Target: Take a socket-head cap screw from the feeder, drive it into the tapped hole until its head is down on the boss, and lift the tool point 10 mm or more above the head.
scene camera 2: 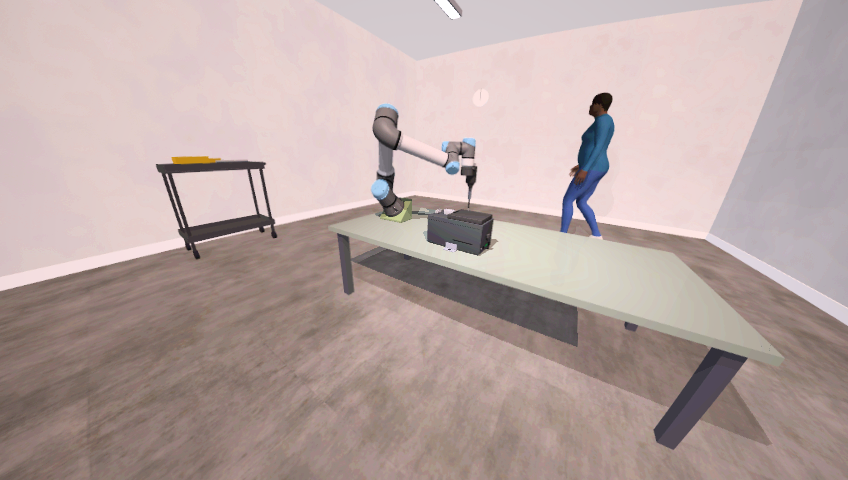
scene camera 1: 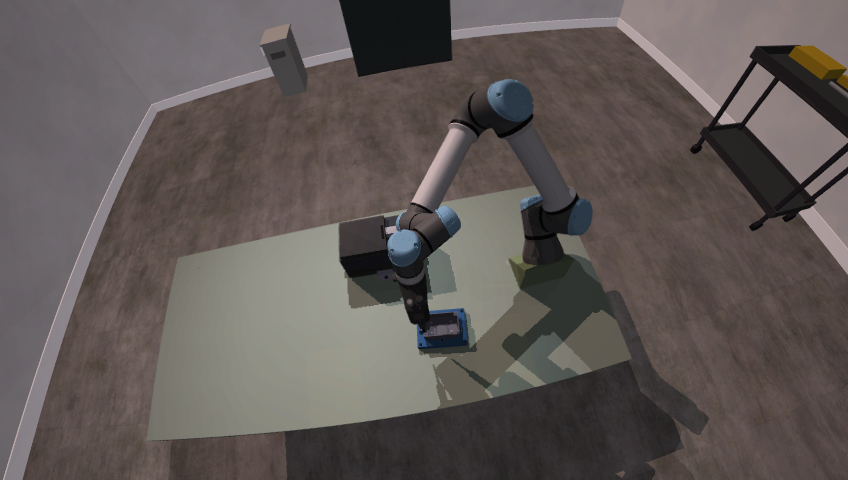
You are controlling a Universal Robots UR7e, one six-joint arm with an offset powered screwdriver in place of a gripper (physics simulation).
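My screwdriver [scene camera 1: 423, 327] [scene camera 2: 468, 205] points down, with its tip at the left end of the open grey housing in scene camera 1. The grey housing [scene camera 1: 445, 326] sits in a blue fixture [scene camera 1: 423, 344] on the table. I cannot tell whether the tip touches the boss; the tapped hole and any screw at the tip are too small to make out. The black feeder [scene camera 1: 361, 239] [scene camera 2: 457, 233] stands on the table beside the fixture, partly covered by my wrist in scene camera 1. In scene camera 2 the feeder stands in front of the tool, and the housing cannot be made out.
The arm's base stands on a green wedge [scene camera 1: 538, 273] [scene camera 2: 404, 212] on the pale green table [scene camera 1: 255, 356] [scene camera 2: 595, 267]. A person [scene camera 2: 596, 142] stands beyond the table. A dark cart [scene camera 1: 765, 54] [scene camera 2: 211, 167] carries yellow boxes [scene camera 1: 818, 62]. A grey cabinet [scene camera 1: 289, 66] stands by the wall.
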